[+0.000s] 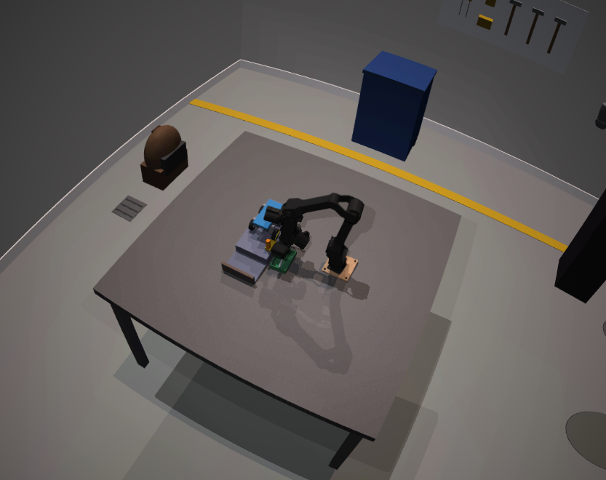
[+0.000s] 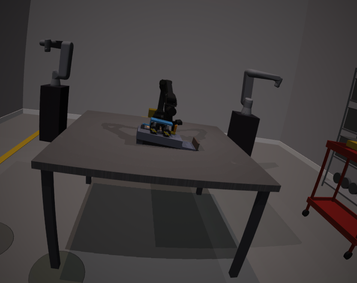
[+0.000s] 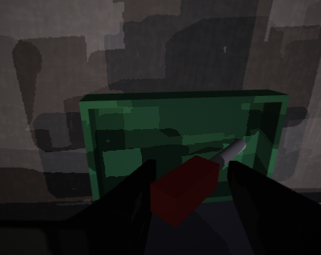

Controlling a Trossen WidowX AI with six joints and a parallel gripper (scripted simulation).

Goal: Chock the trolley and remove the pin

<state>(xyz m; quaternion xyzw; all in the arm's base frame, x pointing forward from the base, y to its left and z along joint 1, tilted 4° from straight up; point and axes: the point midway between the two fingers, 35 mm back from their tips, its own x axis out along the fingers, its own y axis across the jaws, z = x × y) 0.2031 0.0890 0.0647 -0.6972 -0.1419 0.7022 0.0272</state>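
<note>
The red-headed stop pin lies 10 mm to the left of my gripper tip. Also, from my gripper tip: grey ramp 130 mm ahead, 70 mm to the right, 10 mm above; then green tray 40 mm below; then yellow chock 60 mm ahead, 50 mm above, 10 mm to the left.
</note>
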